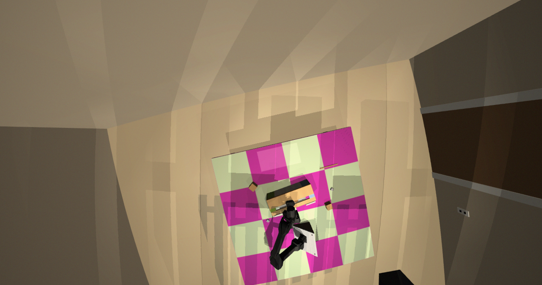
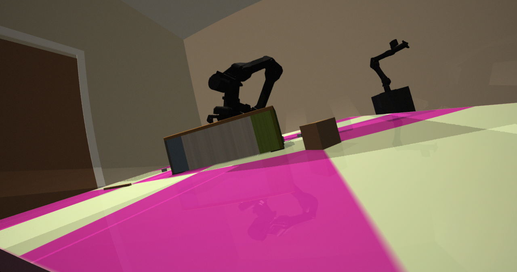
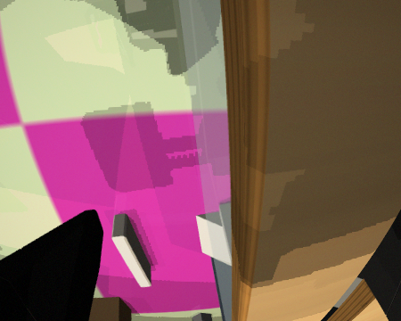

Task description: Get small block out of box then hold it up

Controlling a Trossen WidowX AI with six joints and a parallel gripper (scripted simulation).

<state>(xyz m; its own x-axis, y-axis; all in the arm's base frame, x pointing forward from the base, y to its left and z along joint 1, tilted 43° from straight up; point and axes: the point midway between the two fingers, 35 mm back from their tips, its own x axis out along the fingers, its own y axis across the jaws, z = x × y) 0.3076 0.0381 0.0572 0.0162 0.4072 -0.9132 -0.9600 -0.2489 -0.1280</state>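
Right now the small tan block is 50 mm ahead of my gripper tip and 10 mm to the right of it. Also, from my gripper tip: thin stick: 340 mm to the right, 290 mm ahead, 80 mm below; box: 30 mm below, 30 mm ahead, 20 mm to the left.
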